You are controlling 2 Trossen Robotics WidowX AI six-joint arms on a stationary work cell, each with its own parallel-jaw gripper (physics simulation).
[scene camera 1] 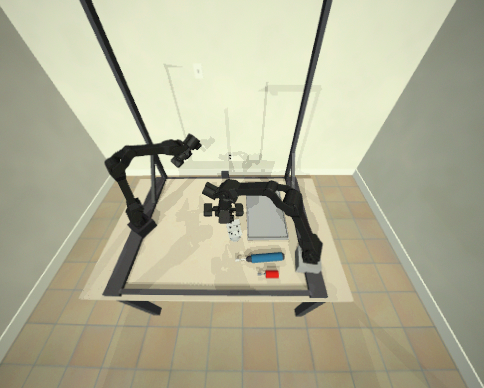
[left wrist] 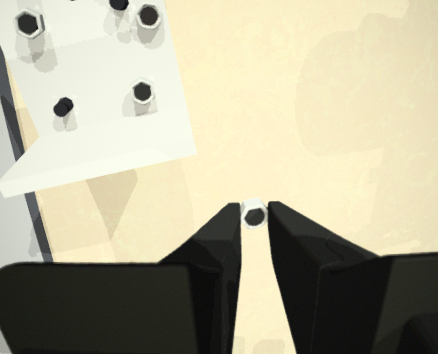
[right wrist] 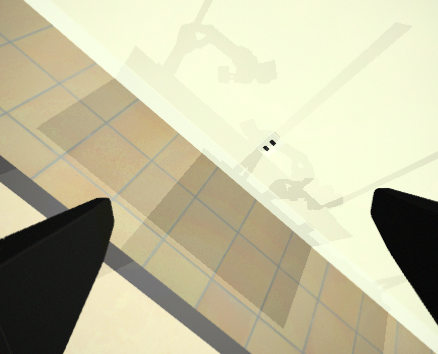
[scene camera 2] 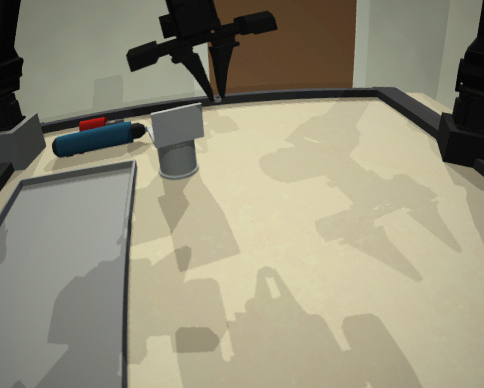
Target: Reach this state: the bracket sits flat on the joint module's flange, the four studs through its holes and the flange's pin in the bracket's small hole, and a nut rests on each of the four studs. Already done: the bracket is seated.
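Places are measured from the left arm's base along level axes (x ahead, y left, z up), in centimetres.
Pixels of known places: left gripper, fingertip midpoint: [left wrist: 253, 213] [scene camera 2: 217, 99]; right gripper, fingertip midpoint: [right wrist: 241, 205]; left arm's base at its link origin: [scene camera 1: 309, 256] [scene camera 2: 6, 125]; right arm's base at its link origin: [scene camera 1: 140, 222] [scene camera 2: 470, 125].
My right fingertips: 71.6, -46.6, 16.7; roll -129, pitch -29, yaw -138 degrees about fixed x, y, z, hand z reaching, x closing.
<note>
Ahead of a thing's pixels: the offset from my right fingertips to its top centre, as dx, dy, dz. "spot": to the spot under its first point.
The white bracket [scene camera 1: 234, 231] [scene camera 2: 177, 125] [left wrist: 100, 80] sits flat on the grey joint module @[-34.6, +37.6, -17.2] [scene camera 2: 178, 161]. In the left wrist view, three of its studs carry nuts: one nut @[-36.9, +38.6, -17.0] [left wrist: 29, 23] at upper left, one nut @[-32.4, +39.7, -17.5] [left wrist: 148, 16] at upper right and one nut @[-32.2, +36.7, -17.0] [left wrist: 143, 91] at lower right. The lower left stud @[-35.5, +35.3, -17.2] [left wrist: 63, 107] is bare. The dark pin @[spot: -33.5, +39.9, -17.2] [left wrist: 119, 4] shows at the top edge. My left gripper [scene camera 2: 217, 98] [left wrist: 253, 213] is shut on a nut, held above the table beside the bracket. My right gripper [right wrist: 241, 205] is open and empty, raised far from the bracket.
A grey tray @[-48.9, +16.3, -23.0] [scene camera 1: 267, 220] [scene camera 2: 131, 225] lies beside the joint module. A blue-handled tool @[spot: -52.7, +48.2, -20.7] [scene camera 1: 267, 257] [scene camera 2: 92, 139] and a smaller red-handled tool @[-53.5, +55.2, -21.2] [scene camera 1: 272, 274] [scene camera 2: 93, 124] lie near the bracket, towards the table's dark edge frame @[spot: -31.3, +66.3, -22.6] [scene camera 1: 215, 291].
</note>
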